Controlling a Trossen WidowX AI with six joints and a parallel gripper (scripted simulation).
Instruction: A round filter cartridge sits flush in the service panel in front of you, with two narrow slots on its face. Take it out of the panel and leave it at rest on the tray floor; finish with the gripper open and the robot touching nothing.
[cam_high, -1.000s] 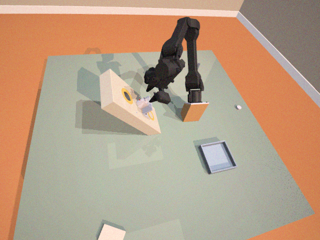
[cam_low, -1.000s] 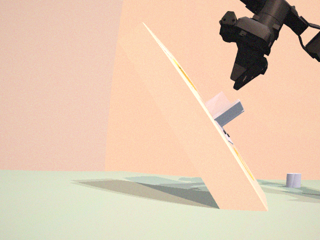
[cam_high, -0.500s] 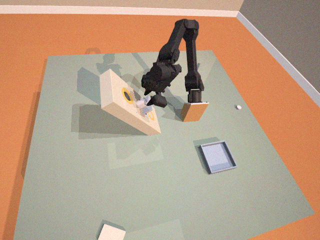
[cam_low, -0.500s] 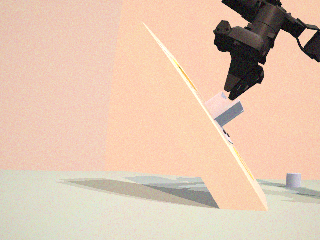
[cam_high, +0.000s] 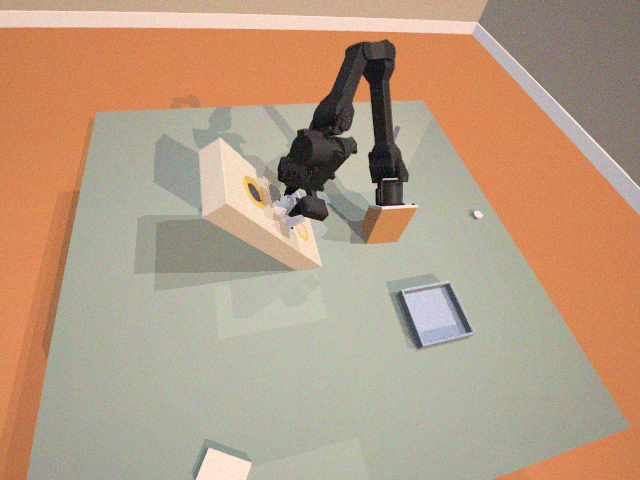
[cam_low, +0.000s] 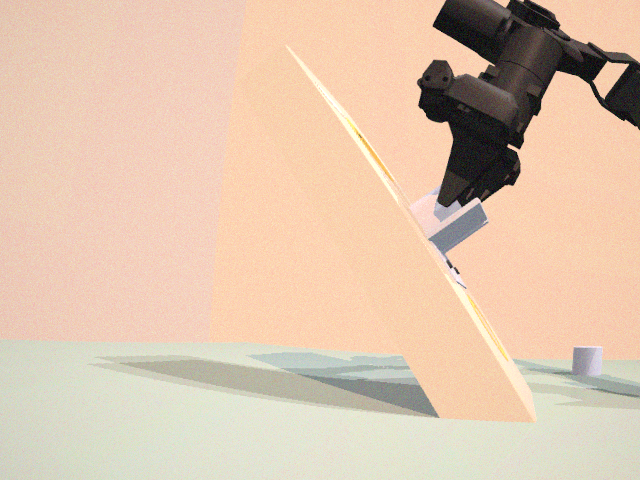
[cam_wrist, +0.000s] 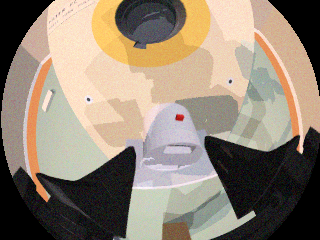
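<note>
The grey bracket is 10 mm behind my gripper tip and 40 mm below it. Round my gripper tip: grey tray: 390 mm behind, 230 mm to the left, 160 mm below; then round filter cartridge: right at my gripper tip; then cream service panel: 40 mm ahead, 10 mm to the left, 20 mm below.
</note>
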